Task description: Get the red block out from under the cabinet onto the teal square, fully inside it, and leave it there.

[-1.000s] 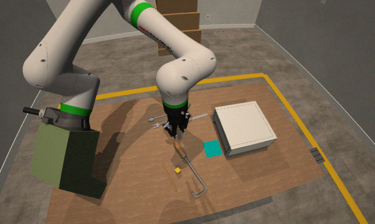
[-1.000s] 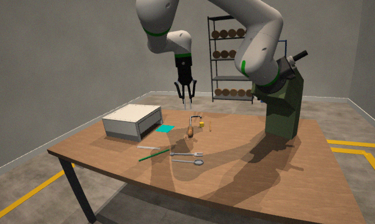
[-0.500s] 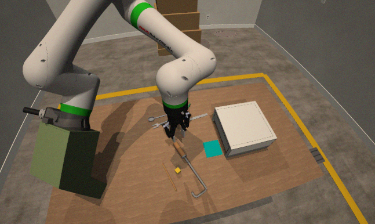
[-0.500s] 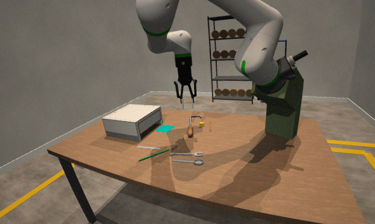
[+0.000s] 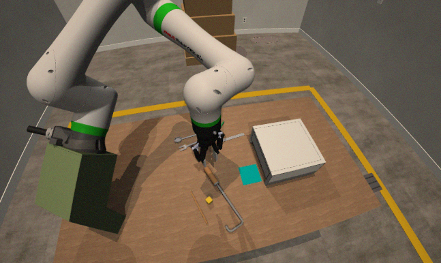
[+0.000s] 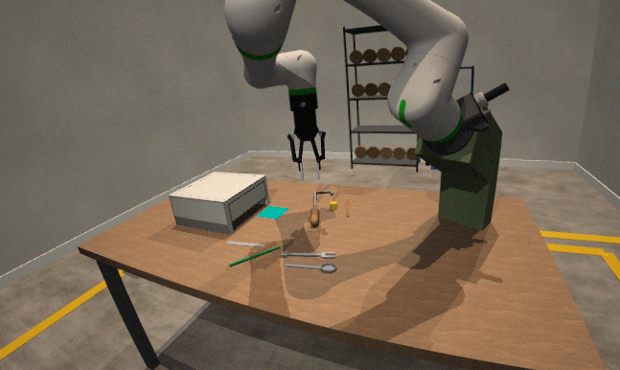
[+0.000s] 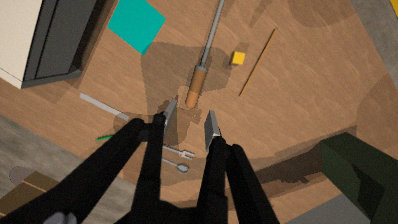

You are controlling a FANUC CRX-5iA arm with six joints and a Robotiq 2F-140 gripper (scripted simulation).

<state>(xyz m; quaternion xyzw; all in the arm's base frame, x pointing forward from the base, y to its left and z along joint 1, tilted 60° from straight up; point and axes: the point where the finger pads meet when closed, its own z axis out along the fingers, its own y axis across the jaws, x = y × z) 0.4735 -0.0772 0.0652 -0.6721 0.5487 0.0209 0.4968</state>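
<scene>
Now: the yellow cube 20 mm behind my hand, 130 mm to the right of it and 190 mm below it. From my hand the other things lie so: teal square 210 mm ahead, 10 mm to the right, 200 mm below; then fork 90 mm behind, 210 mm to the left, 200 mm below; then flat grey bar 150 mm ahead, 230 mm to the left, 200 mm below.
</scene>
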